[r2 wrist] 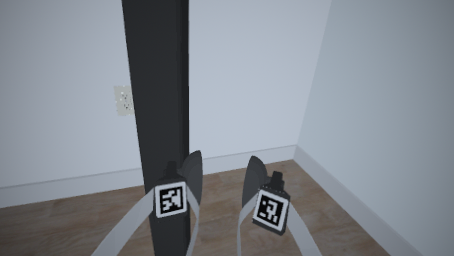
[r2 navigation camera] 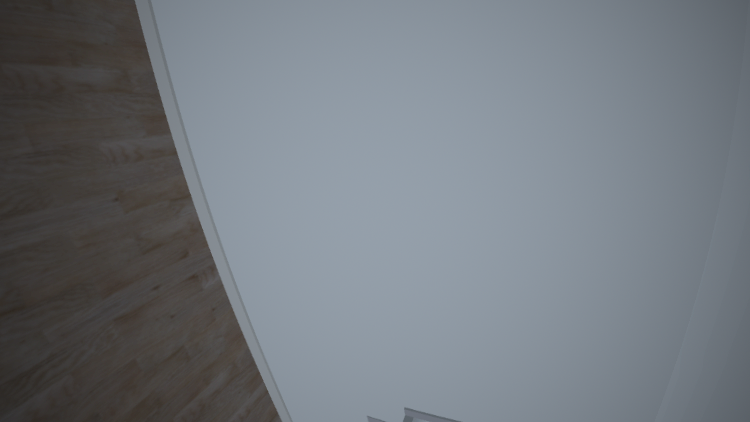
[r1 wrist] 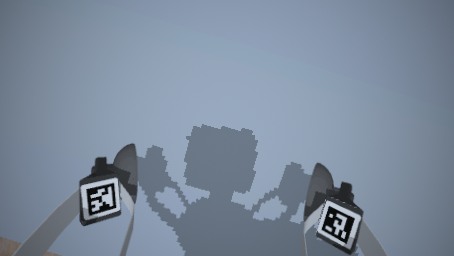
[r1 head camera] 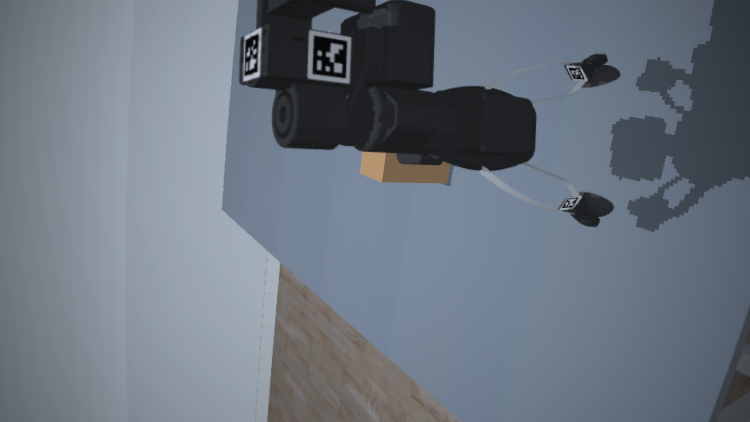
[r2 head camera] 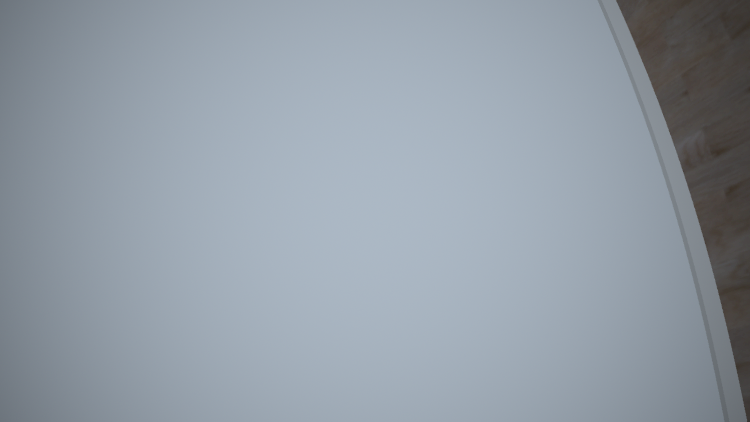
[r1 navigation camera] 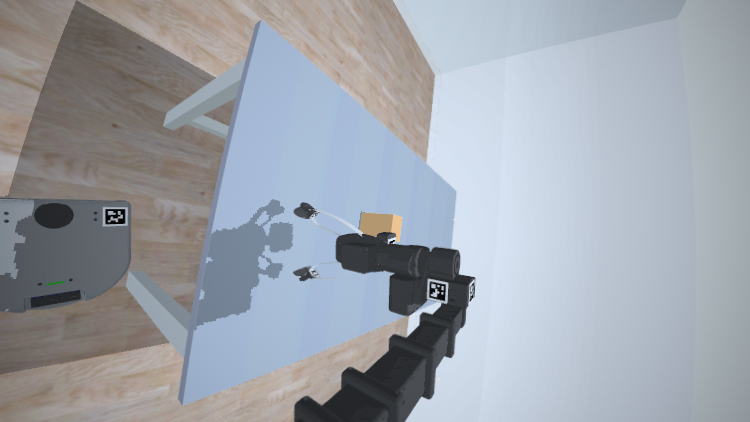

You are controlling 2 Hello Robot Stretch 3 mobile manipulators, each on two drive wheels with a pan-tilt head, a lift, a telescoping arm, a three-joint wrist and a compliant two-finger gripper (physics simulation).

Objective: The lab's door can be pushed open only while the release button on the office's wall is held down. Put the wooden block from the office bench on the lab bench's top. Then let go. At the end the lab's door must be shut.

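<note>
The wooden block (r1 head camera: pixel 414 174) (r1 navigation camera: pixel 377 224) is orange-tan and lies on the blue-grey office bench (r1 head camera: pixel 472 314) (r1 navigation camera: pixel 293 131) (r1 wrist: pixel 225 75). The r1 gripper (r1 head camera: pixel 595 141) (r1 navigation camera: pixel 305 241) (r1 wrist: pixel 223 182) is open with nothing between its fingers. It hangs above the bench top; in the head view its wrist covers part of the block, and its fingertips are past the block. The block does not show in the r1 wrist view. The r2 gripper (r2 wrist: pixel 224 179) is open, its fingers a modest gap apart, with nothing between them. The release button, the lab's door and the lab bench do not show.
The r1 base (r1 navigation camera: pixel 104 257) stands beside the bench's near long edge. The r1 arm (r1 navigation camera: pixel 377 388) reaches over the bench's end. A pale wall (r1 head camera: pixel 183 183) (r1 navigation camera: pixel 592 183) stands behind. At r2, a dark post (r2 wrist: pixel 160 75), a wall outlet (r2 wrist: pixel 121 100) and a room corner show.
</note>
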